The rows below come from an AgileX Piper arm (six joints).
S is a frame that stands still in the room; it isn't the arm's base.
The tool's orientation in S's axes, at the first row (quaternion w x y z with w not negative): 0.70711 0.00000 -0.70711 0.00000
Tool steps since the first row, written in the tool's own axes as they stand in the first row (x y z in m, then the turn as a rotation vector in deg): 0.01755 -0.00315 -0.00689 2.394 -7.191 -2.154; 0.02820 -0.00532 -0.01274 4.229 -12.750 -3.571; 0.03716 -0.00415 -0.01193 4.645 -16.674 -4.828; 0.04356 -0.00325 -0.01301 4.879 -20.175 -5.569; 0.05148 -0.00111 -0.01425 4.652 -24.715 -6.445; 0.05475 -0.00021 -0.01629 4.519 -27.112 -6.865; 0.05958 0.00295 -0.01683 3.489 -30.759 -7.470; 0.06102 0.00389 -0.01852 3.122 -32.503 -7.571; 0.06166 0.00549 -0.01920 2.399 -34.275 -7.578; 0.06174 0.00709 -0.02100 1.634 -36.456 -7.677; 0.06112 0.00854 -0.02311 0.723 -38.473 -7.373
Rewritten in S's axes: 0.00689 -0.00315 0.01755 2.154 -7.191 2.394; 0.01274 -0.00532 0.02820 3.571 -12.750 4.229; 0.01193 -0.00415 0.03716 4.828 -16.674 4.645; 0.01301 -0.00325 0.04356 5.569 -20.175 4.879; 0.01425 -0.00111 0.05148 6.445 -24.715 4.652; 0.01629 -0.00021 0.05475 6.865 -27.112 4.519; 0.01683 0.00295 0.05958 7.470 -30.759 3.489; 0.01852 0.00389 0.06102 7.571 -32.503 3.122; 0.01920 0.00549 0.06166 7.578 -34.275 2.399; 0.02100 0.00709 0.06174 7.677 -36.456 1.634; 0.02311 0.00854 0.06112 7.373 -38.473 0.723
